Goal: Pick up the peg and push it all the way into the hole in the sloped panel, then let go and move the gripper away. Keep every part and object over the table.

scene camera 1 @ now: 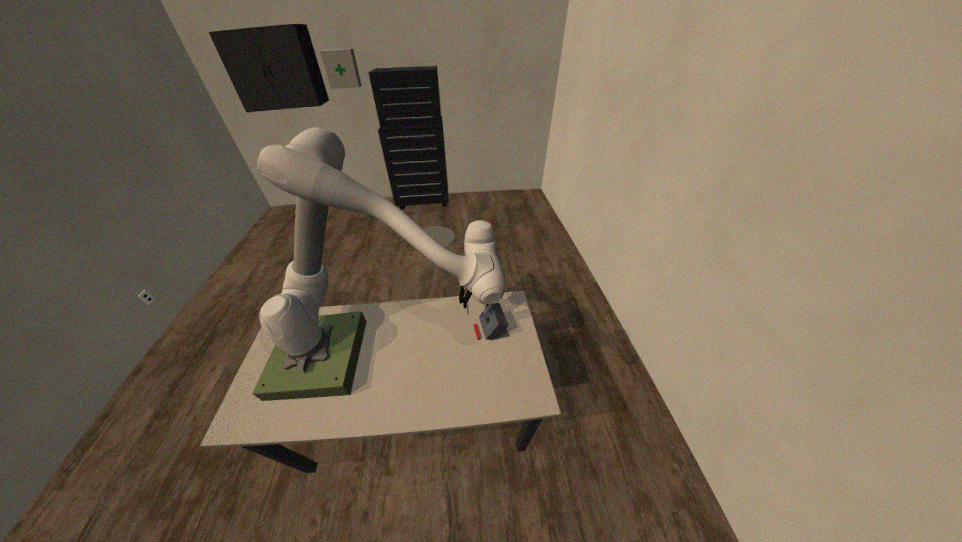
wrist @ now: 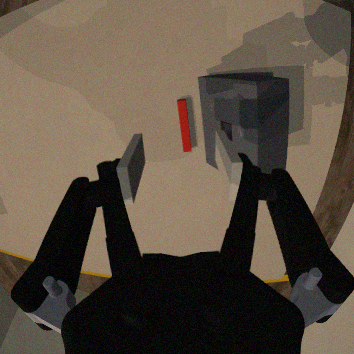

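Pixels of known places: gripper, fingertip midpoint: (scene camera 1: 475,311) (wrist: 179,146); arm's base at its link origin: (scene camera 1: 309,346).
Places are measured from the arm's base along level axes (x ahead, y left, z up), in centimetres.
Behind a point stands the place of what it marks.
The red peg (scene camera 1: 477,331) @[x 72.1, y -6.8, z -6.3 cm] (wrist: 184,125) @[x 72.0, y -6.3, z -6.2 cm] lies flat on the table, beside the sloped panel and apart from it. The dark grey block with the sloped panel (scene camera 1: 493,321) @[x 79.0, y -8.6, z 1.5 cm] (wrist: 272,120) @[x 82.3, y -3.9, z 2.8 cm] stands on the table; its dark square hole (wrist: 226,130) @[x 77.6, y -6.3, z -1.8 cm] shows in the wrist view, partly beside the right finger. My gripper (scene camera 1: 466,300) @[x 72.0, y -4.6, z 6.0 cm] (wrist: 179,146) @[x 72.0, y -4.6, z 6.0 cm] is open and empty, above the table. In the wrist view the peg shows beyond the fingertips, between their lines, and the right fingertip overlaps the block's image. The gap between fingertips and peg is hard to judge.
The table (scene camera 1: 430,390) @[x 47.2, y -28.0, z -7.5 cm] carries the green base plate (scene camera 1: 336,356) @[x 12.3, y -8.3, z 0.6 cm] with the arm's foot at the left. A dark drawer cabinet (scene camera 1: 405,124) stands by the back wall, off the table. The block stands near the table's right side.
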